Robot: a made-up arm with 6 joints. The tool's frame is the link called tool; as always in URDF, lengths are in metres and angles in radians. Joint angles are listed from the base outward. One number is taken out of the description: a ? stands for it. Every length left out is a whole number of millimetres.
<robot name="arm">
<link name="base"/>
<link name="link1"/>
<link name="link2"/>
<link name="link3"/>
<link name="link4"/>
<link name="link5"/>
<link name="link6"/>
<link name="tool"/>
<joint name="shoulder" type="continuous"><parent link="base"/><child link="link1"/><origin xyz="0 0 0.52"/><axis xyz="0 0 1"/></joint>
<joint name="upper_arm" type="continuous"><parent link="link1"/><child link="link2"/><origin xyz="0 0 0"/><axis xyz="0 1 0"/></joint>
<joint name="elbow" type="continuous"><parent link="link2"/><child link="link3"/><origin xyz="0 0 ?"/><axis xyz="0 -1 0"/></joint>
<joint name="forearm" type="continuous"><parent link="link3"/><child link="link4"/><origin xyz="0.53 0 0"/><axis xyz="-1 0 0"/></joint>
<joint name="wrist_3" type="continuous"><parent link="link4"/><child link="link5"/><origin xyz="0 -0.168 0"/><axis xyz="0 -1 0"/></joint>
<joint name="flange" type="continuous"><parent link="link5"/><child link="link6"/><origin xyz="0 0 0"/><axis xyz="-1 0 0"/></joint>
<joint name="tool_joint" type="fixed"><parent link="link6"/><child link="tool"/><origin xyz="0 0 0"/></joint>
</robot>
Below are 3 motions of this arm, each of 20 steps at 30 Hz.
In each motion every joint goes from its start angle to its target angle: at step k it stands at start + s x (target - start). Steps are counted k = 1, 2, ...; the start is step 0. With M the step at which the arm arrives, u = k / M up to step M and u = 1 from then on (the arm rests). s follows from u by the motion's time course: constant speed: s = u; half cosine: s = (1 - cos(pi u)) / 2; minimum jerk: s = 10 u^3 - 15 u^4 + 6 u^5.
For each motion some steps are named. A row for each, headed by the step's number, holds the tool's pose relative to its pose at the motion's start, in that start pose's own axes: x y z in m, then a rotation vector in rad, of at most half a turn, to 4 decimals.
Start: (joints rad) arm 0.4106 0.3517 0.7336 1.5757 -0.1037 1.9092
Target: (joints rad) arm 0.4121 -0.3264 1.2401 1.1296 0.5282 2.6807
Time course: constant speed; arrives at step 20
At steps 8, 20:
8: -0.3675 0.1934 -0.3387 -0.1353 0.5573 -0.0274
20: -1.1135 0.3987 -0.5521 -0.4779 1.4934 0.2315

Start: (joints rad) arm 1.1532 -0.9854 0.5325 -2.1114 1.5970 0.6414
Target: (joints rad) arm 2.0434 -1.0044 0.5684 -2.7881 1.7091 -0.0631
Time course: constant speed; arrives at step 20
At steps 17, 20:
17: 0.4735 0.2157 0.1526 0.4235 0.4206 -1.2731
20: 0.5857 0.2268 0.1566 0.4417 0.4207 -1.5215

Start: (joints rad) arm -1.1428 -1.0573 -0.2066 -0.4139 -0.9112 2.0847
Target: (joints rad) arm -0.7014 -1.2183 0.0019 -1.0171 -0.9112 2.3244
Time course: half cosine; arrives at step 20
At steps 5, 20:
5: -0.0192 0.0150 -0.0209 0.0013 -0.1109 -0.1003
20: -0.1187 0.1078 -0.1704 0.0450 -0.7509 -0.7129

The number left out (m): 1.069
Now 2 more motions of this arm.
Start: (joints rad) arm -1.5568 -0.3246 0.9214 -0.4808 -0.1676 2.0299
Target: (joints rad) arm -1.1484 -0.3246 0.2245 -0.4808 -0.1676 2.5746
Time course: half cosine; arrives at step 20
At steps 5, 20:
5: 0.0013 0.0625 -0.0039 -0.0202 -0.0323 0.0970
20: -0.0966 0.3870 0.0740 -0.1847 -0.4619 0.5620

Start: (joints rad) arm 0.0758 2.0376 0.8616 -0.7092 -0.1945 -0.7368
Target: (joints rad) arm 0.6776 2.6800 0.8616 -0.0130 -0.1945 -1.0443
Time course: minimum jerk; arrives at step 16
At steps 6, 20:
6: 0.1367 -0.1754 -0.1384 -0.2465 0.0342 -0.2122
20: 0.2996 -0.7433 -0.2490 -0.9292 0.0602 -0.7427

